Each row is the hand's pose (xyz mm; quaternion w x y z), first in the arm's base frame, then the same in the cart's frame.
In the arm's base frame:
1: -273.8 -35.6 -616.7 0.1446 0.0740 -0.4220 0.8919
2: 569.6 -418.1 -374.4 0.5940 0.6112 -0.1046 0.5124
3: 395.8 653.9 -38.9 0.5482 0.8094 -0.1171 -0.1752
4: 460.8 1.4 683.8 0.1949 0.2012 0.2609 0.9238
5: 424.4 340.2 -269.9 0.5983 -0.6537 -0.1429 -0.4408
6: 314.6 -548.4 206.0 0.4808 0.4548 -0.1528 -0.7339
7: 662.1 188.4 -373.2 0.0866 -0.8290 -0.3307 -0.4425
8: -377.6 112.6 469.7 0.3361 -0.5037 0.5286 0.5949
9: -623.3 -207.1 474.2 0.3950 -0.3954 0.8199 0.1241
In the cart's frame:
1: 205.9 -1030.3 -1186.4 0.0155 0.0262 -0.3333 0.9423
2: 1044.5 -1159.1 -743.2 0.5801 0.5105 -0.0388 0.6336
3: 600.8 -115.0 -672.6 0.6280 0.7721 -0.0927 -0.0303
4: 651.3 -599.2 173.1 0.1341 0.0695 0.3521 0.9237
5: 735.1 -448.7 -824.9 0.5610 -0.6482 -0.3076 -0.4128
6: 712.2 -1242.2 -194.1 0.5846 0.4824 -0.2151 -0.6159
7: 1013.6 -556.9 -856.3 0.0234 -0.7504 -0.4669 -0.4673
8: -134.5 -724.1 -184.7 0.2637 -0.6390 0.4946 0.5268
9: -308.5 -1086.3 -150.1 0.4092 -0.5283 0.7422 0.0504

